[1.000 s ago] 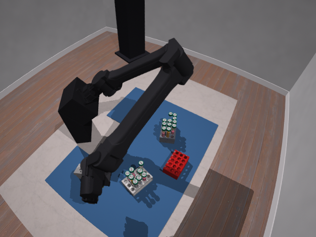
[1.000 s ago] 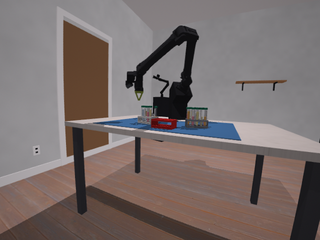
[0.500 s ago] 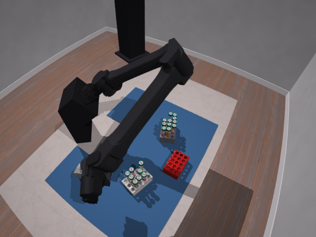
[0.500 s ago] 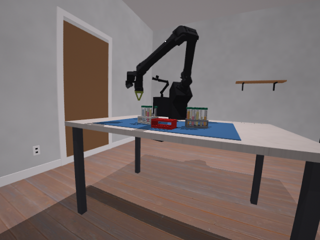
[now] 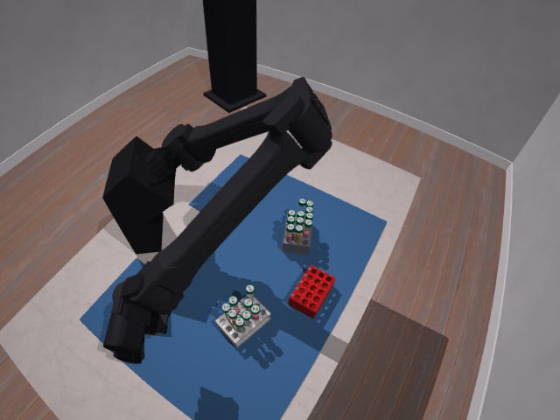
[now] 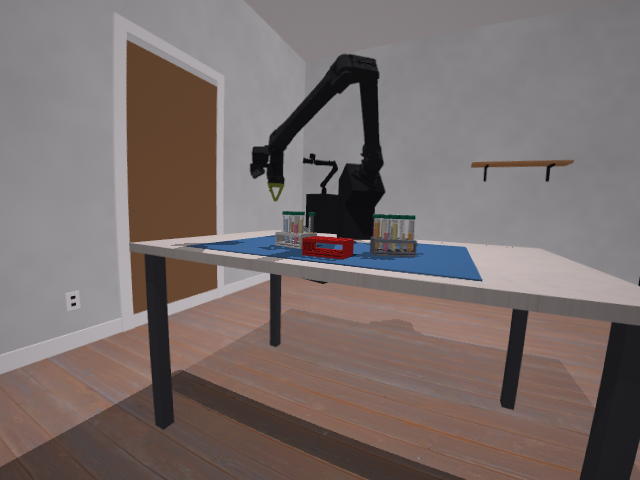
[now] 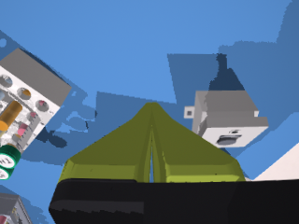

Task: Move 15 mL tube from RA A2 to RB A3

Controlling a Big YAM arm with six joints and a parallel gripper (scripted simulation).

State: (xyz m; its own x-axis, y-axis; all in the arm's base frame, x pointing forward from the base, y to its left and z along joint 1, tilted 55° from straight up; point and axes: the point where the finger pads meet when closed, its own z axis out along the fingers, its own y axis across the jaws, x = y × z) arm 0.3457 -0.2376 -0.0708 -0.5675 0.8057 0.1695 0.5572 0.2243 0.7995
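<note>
Now: hand 160 mm past the grey done button box, 140 mm above it and 10 mm to the right of it. Also, from my hand: tube 250 mm to the left, 110 mm below, 40 mm ahead; then grey rack RA 520 mm to the left, 150 mm below, 50 mm behind; then white rack RB 200 mm to the left, 150 mm below, 60 mm ahead.
</note>
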